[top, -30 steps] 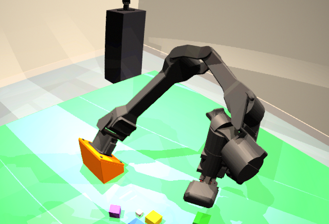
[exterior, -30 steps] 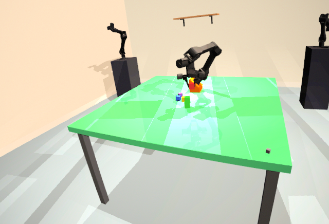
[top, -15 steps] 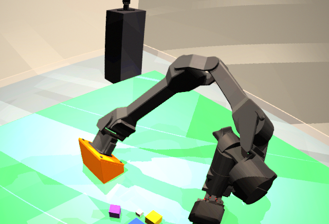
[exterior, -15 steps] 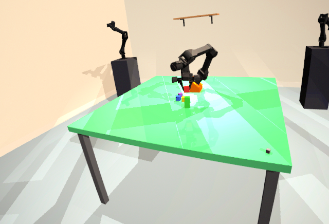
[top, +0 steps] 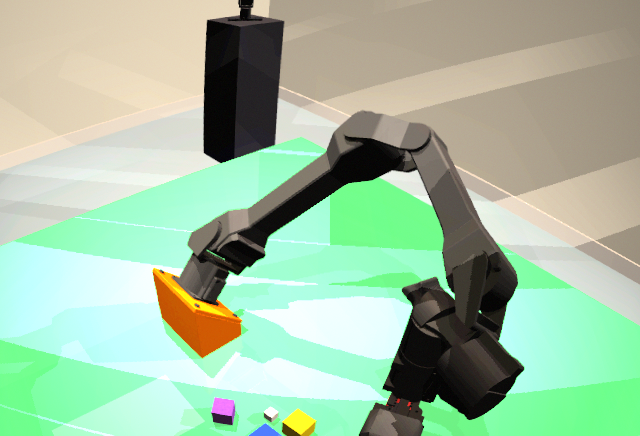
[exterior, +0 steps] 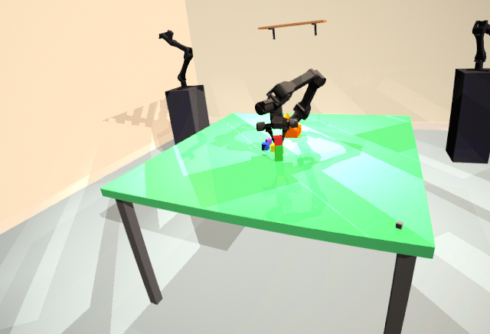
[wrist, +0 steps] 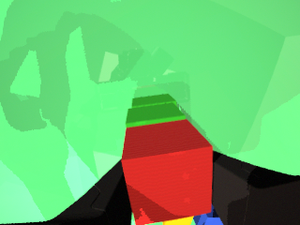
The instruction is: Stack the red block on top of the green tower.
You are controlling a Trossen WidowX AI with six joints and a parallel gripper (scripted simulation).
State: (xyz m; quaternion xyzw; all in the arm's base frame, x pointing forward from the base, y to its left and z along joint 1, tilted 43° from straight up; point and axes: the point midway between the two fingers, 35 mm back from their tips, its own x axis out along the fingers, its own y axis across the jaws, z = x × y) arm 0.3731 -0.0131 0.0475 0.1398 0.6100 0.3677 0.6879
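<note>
Now: the red block 10 mm above my gripper tip. Also, from my gripper tip: yellow block (110 mm behind, 60 mm to the right, 70 mm below); blue block (120 mm behind, 110 mm to the right, 70 mm below); small white block (150 mm behind, 70 mm to the right, 80 mm below).
</note>
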